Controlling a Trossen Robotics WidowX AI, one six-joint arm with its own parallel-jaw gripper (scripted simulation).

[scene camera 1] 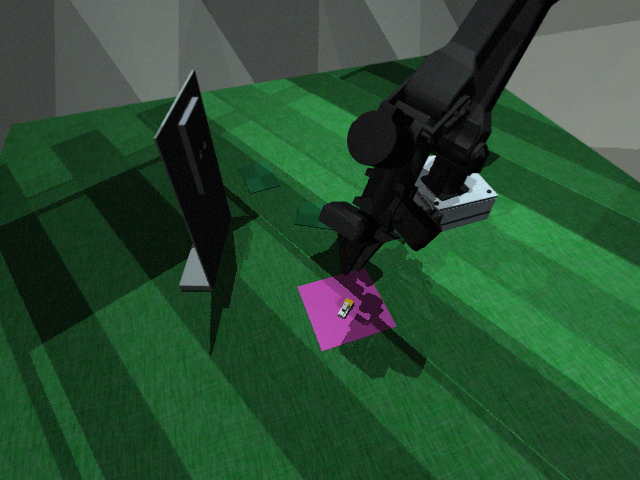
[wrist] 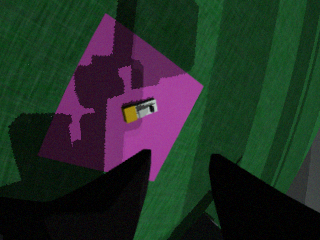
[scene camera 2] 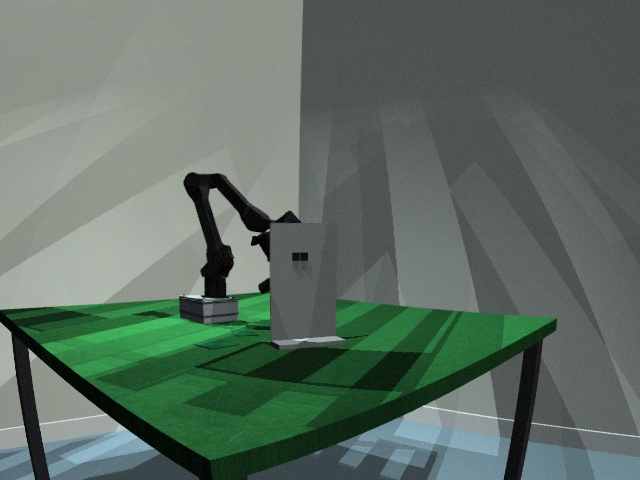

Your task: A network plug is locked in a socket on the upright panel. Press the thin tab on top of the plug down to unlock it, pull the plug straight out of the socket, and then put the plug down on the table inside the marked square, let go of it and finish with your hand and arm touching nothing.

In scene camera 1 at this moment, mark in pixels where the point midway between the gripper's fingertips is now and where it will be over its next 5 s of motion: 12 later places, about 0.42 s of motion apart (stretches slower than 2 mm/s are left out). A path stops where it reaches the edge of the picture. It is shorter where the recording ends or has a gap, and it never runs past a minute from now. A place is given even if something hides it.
My gripper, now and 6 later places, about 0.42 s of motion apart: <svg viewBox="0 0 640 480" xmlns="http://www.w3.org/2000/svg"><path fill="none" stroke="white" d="M349 271L351 262L354 253L354 242L355 221L359 196L360 192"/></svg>
